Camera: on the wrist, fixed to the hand. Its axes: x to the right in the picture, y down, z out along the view.
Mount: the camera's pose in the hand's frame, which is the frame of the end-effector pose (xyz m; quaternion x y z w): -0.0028 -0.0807 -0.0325 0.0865 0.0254 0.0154 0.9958
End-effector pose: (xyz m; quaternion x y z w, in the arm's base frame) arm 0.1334 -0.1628 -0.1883 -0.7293 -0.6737 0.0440 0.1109
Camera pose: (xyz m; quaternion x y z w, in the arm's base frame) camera 0.0616 -0.1635 -0.1391 -0.7281 -0.6530 0.0853 0.1900
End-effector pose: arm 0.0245 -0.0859 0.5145 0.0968 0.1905 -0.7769 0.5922
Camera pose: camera -0.0544 -0.0518 0.5007 0.1703 0.1361 -0.7786 0.5885
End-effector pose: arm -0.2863 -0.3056 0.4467 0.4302 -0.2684 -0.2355 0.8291
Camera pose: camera -0.2802 -0.3267 0.3625 0.5020 -0.2732 -0.1876 0.7989
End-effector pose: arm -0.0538 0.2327 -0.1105 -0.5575 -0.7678 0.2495 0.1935
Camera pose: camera -0.0955 0.2150 -0.0362 -0.5566 -0.7295 0.3037 0.2566
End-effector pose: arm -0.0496 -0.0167 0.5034 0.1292 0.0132 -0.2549 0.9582
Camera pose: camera -0.0904 -0.0746 0.4528 0.2182 0.0134 -0.2369 0.9466
